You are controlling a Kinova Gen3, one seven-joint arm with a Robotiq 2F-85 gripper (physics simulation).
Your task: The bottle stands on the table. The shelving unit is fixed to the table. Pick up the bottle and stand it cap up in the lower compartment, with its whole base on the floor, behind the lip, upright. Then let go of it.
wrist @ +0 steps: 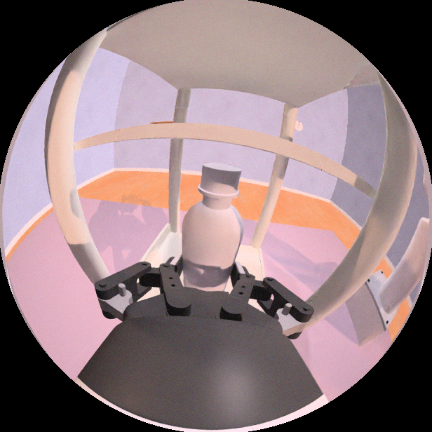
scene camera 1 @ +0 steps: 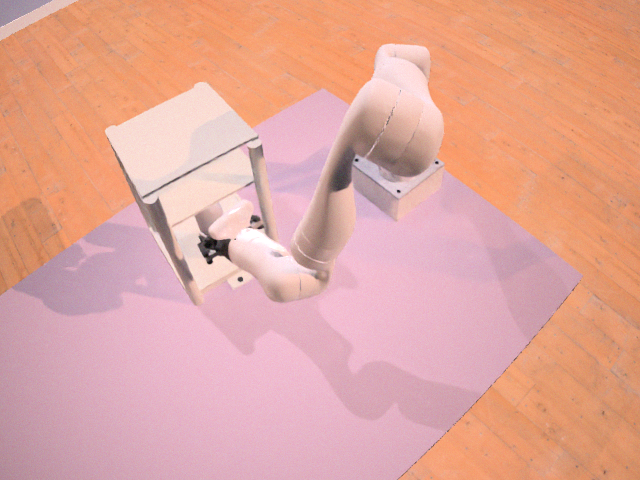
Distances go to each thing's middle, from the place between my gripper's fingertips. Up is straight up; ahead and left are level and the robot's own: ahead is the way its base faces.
Labels:
Now: hand 70 mm below the cream shelving unit (scene camera 1: 182, 156), 40 mm to the left of it and 10 mm past it. The rest, counted from my hand: pale bottle (wrist: 212, 229) 20 mm above.

